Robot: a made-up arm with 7 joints. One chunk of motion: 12 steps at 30 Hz.
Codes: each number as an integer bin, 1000 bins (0 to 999) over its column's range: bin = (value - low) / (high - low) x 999, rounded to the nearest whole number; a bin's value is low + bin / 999 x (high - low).
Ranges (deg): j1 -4..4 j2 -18..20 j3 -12..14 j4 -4..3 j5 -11..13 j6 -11..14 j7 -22..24
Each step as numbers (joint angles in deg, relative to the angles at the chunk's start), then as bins.
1 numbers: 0.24 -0.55 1.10 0.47 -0.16 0.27 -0.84
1 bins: 529 459 503 638 451 450 460
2 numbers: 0.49 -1.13 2.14 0.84 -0.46 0.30 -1.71
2 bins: 561 444 543 691 439 452 441
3 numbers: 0.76 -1.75 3.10 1.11 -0.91 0.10 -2.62
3 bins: 594 427 580 729 420 444 421
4 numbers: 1.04 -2.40 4.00 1.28 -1.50 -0.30 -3.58
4 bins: 629 410 615 754 395 428 400
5 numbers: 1.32 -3.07 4.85 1.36 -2.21 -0.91 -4.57
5 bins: 664 393 647 765 366 403 379
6 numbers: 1.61 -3.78 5.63 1.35 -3.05 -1.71 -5.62
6 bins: 701 374 677 764 331 371 356
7 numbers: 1.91 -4.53 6.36 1.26 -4.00 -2.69 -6.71
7 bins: 738 354 705 751 291 332 332
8 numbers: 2.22 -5.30 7.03 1.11 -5.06 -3.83 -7.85
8 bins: 777 334 731 729 247 287 307
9 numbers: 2.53 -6.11 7.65 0.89 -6.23 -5.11 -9.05
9 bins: 815 313 755 698 199 235 281
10 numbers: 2.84 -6.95 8.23 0.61 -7.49 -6.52 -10.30
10 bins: 854 290 777 658 146 179 254
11 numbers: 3.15 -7.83 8.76 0.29 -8.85 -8.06 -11.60
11 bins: 893 267 798 612 89 117 226
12 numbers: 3.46 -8.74 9.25 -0.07 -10.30 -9.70 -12.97
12 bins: 932 243 816 561 29 52 196
